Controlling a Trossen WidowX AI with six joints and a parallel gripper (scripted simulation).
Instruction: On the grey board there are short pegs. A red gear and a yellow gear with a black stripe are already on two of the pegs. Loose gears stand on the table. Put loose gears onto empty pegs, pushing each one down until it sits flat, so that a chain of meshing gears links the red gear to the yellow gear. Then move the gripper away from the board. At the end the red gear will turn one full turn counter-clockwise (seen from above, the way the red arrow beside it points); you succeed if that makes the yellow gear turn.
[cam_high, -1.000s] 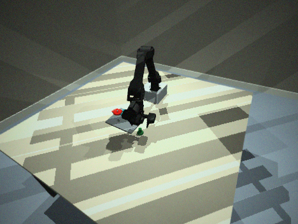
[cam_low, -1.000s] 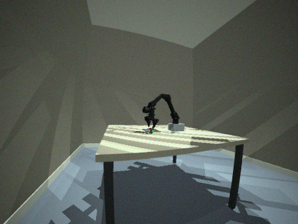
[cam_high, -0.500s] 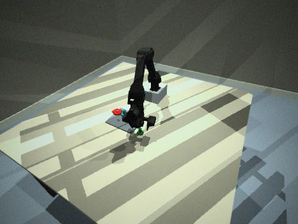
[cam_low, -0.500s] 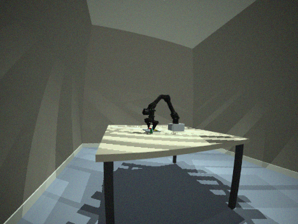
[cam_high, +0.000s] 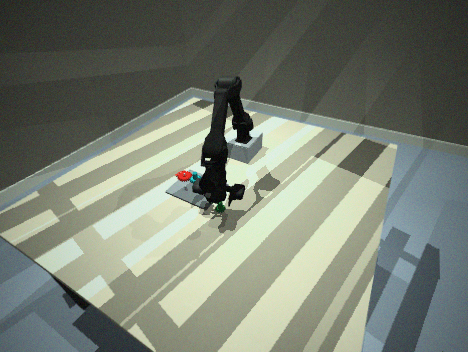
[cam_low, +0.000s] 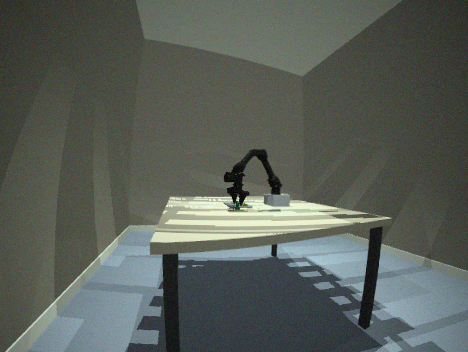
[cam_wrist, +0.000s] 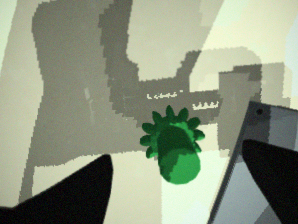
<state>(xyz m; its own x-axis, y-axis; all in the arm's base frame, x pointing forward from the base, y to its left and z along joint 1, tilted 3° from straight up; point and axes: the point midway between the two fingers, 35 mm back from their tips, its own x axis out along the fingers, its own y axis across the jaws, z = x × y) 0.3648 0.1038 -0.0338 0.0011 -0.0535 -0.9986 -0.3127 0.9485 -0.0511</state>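
Now: gripper tip 80 mm past the teal gear and 190 mm to the left of it. Round my gripper tip: yellow gear 90 mm behind, 110 mm to the right, 10 mm below; dark green gear 10 mm below; red gear 80 mm behind, 240 mm to the right, 10 mm below.
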